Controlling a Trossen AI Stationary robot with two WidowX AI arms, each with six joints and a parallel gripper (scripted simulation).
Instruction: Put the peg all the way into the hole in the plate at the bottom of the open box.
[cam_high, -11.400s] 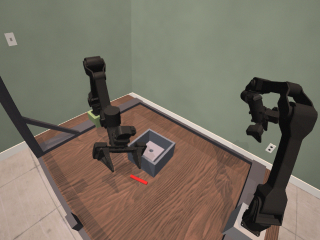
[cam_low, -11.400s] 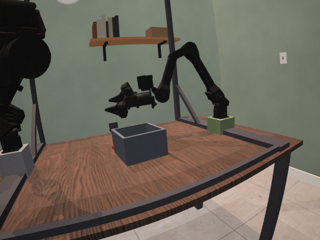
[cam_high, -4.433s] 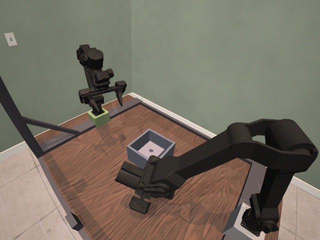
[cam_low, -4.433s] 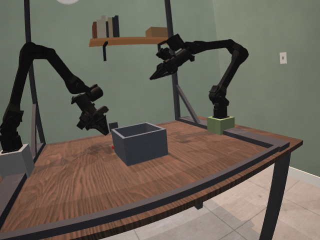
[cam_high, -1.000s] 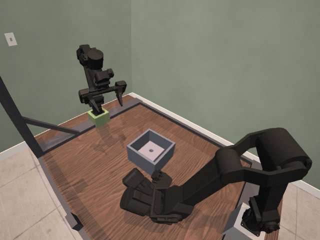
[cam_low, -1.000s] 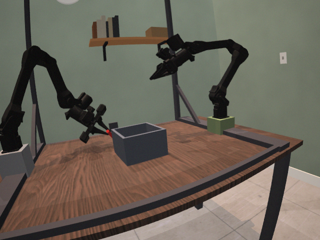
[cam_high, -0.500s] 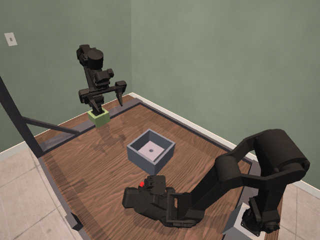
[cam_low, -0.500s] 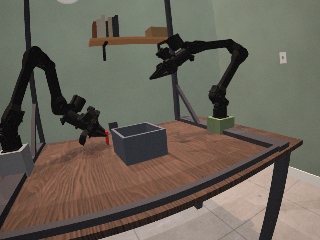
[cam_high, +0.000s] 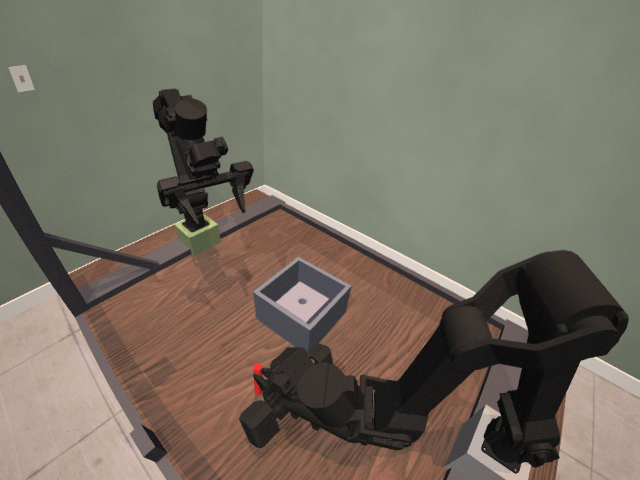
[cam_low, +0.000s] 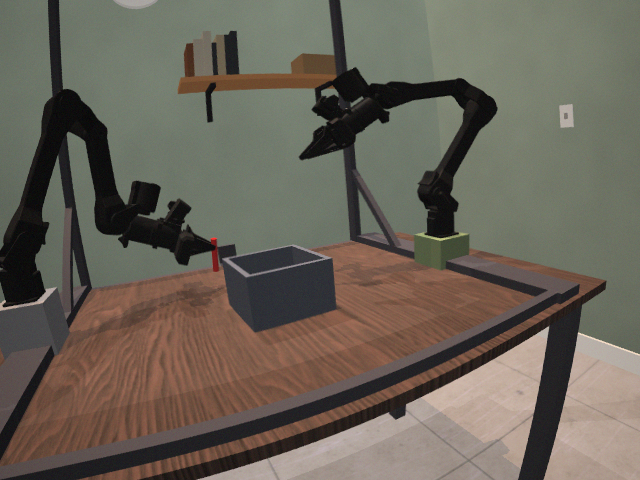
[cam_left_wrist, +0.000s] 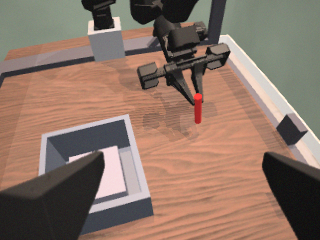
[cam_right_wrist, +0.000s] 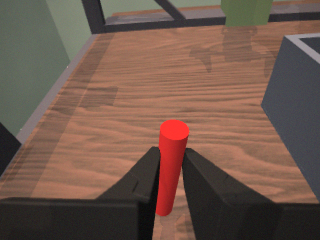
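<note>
My right gripper is now 20 cm short of the light plate, 12 cm to the right of it and 7 cm above it. Round my right hand: red peg 1 cm behind, 3 cm to the left, 3 cm below; box 20 cm ahead, 12 cm to the left, 9 cm below.
</note>
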